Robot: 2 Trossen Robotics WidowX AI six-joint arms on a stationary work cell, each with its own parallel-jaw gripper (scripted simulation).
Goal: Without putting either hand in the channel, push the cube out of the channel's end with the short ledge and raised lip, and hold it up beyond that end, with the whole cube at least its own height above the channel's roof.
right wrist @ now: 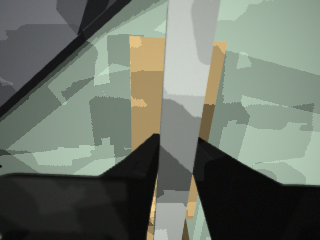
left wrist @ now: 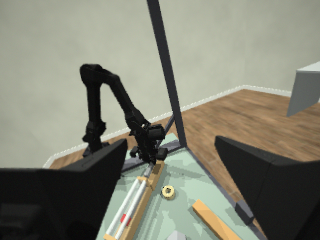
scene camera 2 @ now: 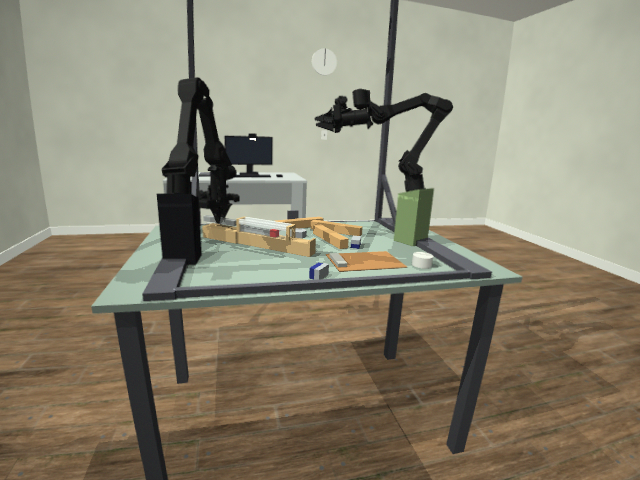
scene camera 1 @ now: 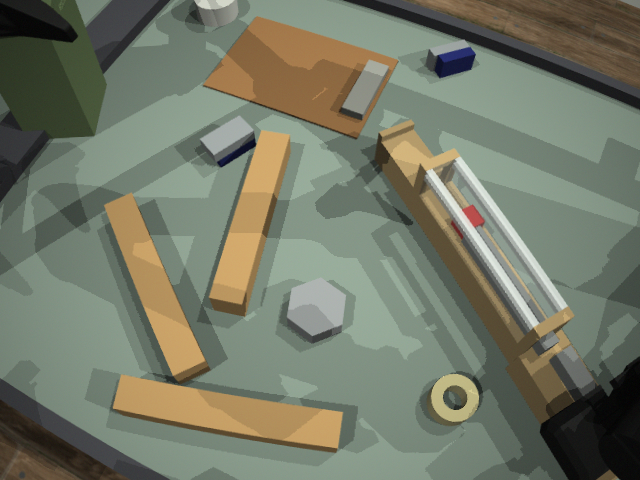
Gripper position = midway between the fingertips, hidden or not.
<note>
In view: the left gripper (scene camera 2: 315, 121), the right gripper (scene camera 1: 597, 419), a grey hexagon (scene camera 1: 316, 309), a brown mat (scene camera 1: 296, 72), a grey rod (scene camera 1: 567, 364) and a grey-blue block (scene camera 1: 234, 138).
The brown mat also shows in scene camera 2 (scene camera 2: 359, 261). The left gripper is seen too in the left wrist view (left wrist: 171, 141). The right gripper shows as well in the right wrist view (right wrist: 174, 140) and in scene camera 2 (scene camera 2: 220, 222). The right wrist view does not show the grey hexagon: it is out of frame. The right wrist view does not show the brown mat: it is out of frame.
</note>
